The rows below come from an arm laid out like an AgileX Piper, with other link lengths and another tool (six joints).
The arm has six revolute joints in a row. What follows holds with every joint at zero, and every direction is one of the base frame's. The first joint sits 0.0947 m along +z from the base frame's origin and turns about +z. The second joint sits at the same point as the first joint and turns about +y. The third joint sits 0.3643 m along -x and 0.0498 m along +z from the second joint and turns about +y. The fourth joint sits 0.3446 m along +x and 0.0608 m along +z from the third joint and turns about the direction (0.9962, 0, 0.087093). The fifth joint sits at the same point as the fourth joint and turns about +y. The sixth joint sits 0.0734 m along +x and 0.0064 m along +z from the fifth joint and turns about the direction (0.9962, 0, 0.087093). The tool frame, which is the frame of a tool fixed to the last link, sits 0.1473 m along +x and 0.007 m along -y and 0.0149 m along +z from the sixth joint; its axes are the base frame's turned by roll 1.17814, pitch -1.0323 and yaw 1.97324 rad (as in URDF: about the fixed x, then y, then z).
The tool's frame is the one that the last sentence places.
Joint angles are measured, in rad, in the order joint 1, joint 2, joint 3, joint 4, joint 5, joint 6. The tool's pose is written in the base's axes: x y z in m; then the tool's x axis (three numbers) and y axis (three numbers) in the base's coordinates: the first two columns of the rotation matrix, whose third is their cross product. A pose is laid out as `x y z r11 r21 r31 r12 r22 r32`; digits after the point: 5 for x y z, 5 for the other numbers.
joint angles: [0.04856 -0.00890 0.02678 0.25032 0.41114 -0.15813]
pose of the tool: 0.18981 0.02410 0.12550 0.11795 0.39957 0.90908 0.26247 -0.89546 0.35953
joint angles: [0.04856 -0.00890 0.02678 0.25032 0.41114 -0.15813]
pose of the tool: 0.18981 0.02410 0.12550 0.11795 0.39957 0.90908 0.26247 -0.89546 0.35953
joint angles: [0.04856 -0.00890 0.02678 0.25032 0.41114 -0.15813]
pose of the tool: 0.18981 0.02410 0.12550 0.11795 0.39957 0.90908 0.26247 -0.89546 0.35953
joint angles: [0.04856 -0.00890 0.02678 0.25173 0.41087 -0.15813]
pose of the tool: 0.18982 0.02421 0.12558 0.11776 0.39828 0.90967 0.26243 -0.89596 0.35831
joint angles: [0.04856 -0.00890 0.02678 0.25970 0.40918 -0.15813]
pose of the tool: 0.18990 0.02480 0.12604 0.11658 0.39096 0.91299 0.26210 -0.89879 0.35141
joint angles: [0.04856 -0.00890 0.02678 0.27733 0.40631 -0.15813]
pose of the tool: 0.19002 0.02613 0.12691 0.11465 0.37474 0.92001 0.26186 -0.90477 0.33590
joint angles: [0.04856 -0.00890 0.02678 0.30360 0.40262 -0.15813]
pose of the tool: 0.19015 0.02810 0.12812 0.11229 0.35039 0.92985 0.26183 -0.91313 0.31247
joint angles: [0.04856 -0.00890 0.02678 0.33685 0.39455 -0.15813]
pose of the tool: 0.19056 0.03029 0.13040 0.10672 0.31885 0.94178 0.25982 -0.92322 0.28312
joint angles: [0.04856 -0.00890 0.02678 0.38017 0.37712 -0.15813]
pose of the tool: 0.19156 0.03245 0.13481 0.09418 0.27641 0.95642 0.25318 -0.93575 0.24550
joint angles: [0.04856 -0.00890 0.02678 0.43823 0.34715 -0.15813]
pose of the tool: 0.19325 0.03423 0.14208 0.07236 0.21783 0.97330 0.24033 -0.95091 0.19495
